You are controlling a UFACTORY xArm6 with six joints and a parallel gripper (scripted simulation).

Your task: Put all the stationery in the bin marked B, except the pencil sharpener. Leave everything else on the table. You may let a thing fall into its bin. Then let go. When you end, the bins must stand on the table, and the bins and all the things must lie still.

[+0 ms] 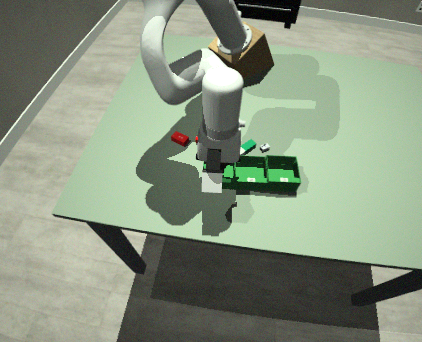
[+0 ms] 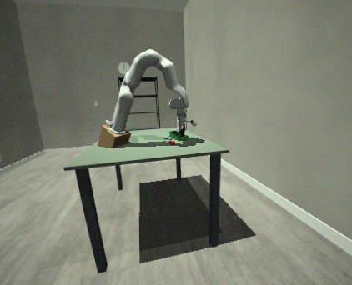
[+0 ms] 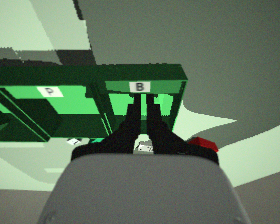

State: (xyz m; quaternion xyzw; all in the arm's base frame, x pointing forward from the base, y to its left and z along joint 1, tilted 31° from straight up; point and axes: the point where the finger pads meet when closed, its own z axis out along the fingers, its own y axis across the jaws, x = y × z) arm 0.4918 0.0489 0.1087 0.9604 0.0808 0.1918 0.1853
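Now: hand 9 cm to the right of the joined green bins, 1 cm past it and 1 cm above it. From my hand the other things lie so: grey-white piece (12 cm to the left, 12 cm behind, 3 cm below); then red die (12 cm behind, 7 cm to the right, 3 cm below); then white domino (14 cm behind, 3 cm to the right, 3 cm below).
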